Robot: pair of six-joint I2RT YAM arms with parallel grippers.
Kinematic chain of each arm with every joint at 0, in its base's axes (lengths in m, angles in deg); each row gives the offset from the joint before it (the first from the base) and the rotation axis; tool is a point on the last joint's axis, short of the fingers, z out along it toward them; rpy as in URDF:
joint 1: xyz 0 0 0.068 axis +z
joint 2: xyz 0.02 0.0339 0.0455 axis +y
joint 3: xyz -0.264 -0.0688 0 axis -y
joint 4: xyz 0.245 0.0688 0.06 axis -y
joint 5: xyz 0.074 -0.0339 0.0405 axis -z
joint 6: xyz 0.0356 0 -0.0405 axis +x
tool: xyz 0 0 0 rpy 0 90 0
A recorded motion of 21 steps. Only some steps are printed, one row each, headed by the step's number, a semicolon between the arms.
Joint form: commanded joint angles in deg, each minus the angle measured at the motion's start. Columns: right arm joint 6, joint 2, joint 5, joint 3, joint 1, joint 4; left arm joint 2, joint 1, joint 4, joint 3, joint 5, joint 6.
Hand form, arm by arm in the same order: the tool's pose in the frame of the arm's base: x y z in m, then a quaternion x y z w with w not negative. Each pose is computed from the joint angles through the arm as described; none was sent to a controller.
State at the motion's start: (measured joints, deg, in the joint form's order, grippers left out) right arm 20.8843 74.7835 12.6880 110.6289 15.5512 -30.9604; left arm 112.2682 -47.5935 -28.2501 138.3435 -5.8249 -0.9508
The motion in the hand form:
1: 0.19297 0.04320 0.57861 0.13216 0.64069 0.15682 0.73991; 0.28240 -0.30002 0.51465 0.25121 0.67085 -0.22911 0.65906
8: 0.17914 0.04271 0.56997 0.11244 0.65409 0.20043 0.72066; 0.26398 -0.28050 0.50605 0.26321 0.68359 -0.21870 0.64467
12: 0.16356 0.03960 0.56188 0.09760 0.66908 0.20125 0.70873; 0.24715 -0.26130 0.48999 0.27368 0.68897 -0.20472 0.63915
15: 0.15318 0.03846 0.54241 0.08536 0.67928 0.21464 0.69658; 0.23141 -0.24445 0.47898 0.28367 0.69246 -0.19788 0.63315
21: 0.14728 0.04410 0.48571 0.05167 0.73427 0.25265 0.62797; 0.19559 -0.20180 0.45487 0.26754 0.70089 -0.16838 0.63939
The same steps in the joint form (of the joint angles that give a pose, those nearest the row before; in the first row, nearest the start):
1: 0.54 -3.51 2.09 -1.06 -0.30 1.23; -4.08 0.20 3.08 -6.51 -1.87 2.11
8: 3.28 -6.93 -3.33 -4.53 -0.34 -0.36; -12.04 0.15 3.84 -17.94 -1.80 2.71
12: 2.61 -10.26 -5.05 -7.18 -0.33 -3.01; -19.86 0.22 6.91 -30.34 -2.09 4.06
15: 3.07 -14.97 -7.37 -14.36 -0.26 -1.89; -25.81 0.21 7.88 -38.47 -1.87 4.94
21: 4.92 -22.17 -14.27 -28.90 0.75 -2.95; -39.30 0.24 10.56 -55.06 -5.79 5.60

